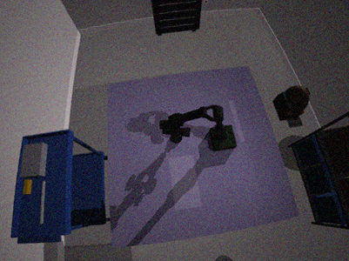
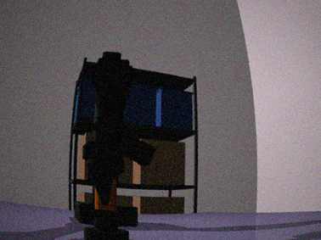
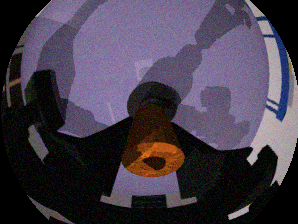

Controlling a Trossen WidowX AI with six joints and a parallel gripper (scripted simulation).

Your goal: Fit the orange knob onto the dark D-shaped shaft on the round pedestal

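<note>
The orange knob is 20 mm above my gripper tip. The rest, counted from my gripper tip: dark pedestal 40 mm below.
</note>
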